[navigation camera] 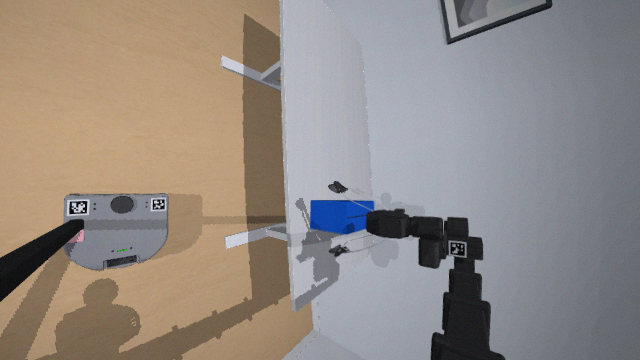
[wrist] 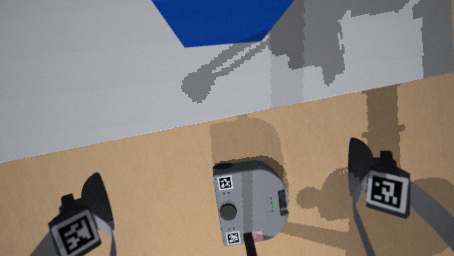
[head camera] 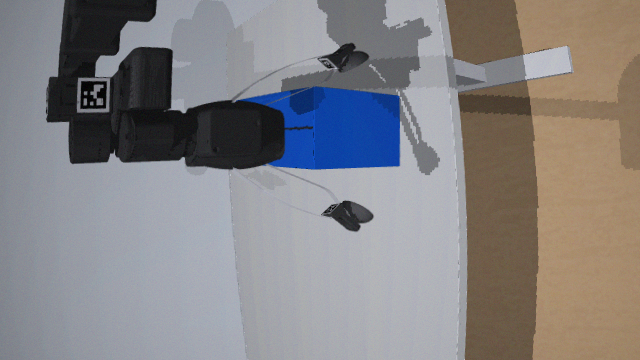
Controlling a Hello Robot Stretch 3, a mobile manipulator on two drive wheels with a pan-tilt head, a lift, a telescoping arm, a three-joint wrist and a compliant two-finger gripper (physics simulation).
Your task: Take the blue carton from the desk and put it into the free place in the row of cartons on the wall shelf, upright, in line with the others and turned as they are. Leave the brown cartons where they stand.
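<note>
The blue carton stands on the pale desk. My gripper is open wide and empty. In the head and navigation views its fingers show on opposite sides of the carton, with a gap on each side. The gripper body hides part of the carton's wall-side end in the head view. In the wrist view part of the carton shows at the top, beyond the fingertips. The fingers' exact height beside or above it is hard to tell. The wall shelf and brown cartons do not show.
The wall is close behind the desk and my wrist. My base stands on the wooden floor in front of the desk. A desk leg juts out near the carton's end. A framed picture hangs on the wall.
</note>
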